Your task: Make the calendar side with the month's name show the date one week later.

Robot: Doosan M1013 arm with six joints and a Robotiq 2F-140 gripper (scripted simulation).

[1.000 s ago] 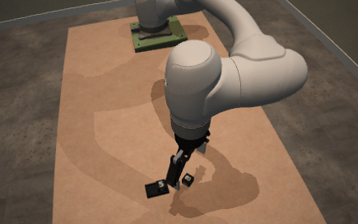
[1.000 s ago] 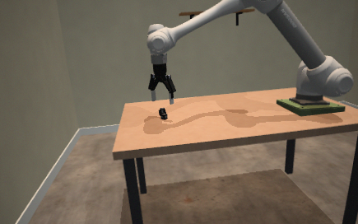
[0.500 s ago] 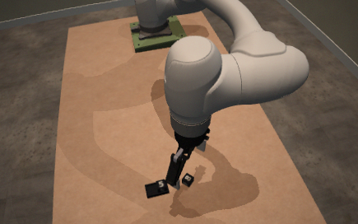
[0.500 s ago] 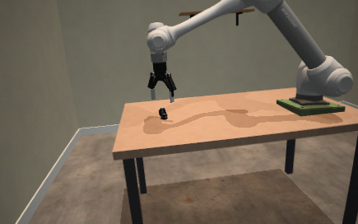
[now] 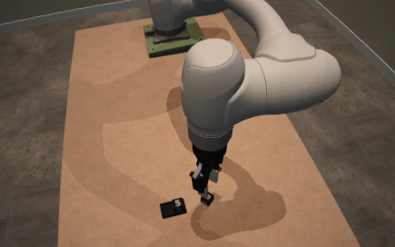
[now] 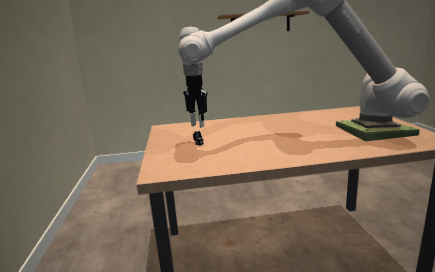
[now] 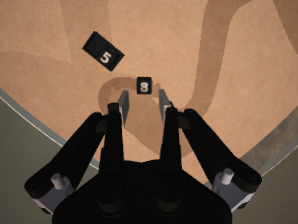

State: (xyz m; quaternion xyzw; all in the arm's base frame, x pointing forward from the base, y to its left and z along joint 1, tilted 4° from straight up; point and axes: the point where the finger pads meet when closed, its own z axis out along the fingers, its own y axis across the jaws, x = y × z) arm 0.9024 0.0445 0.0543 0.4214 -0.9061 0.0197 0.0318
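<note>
Right now the black cube is 110 mm below my hand.
</note>
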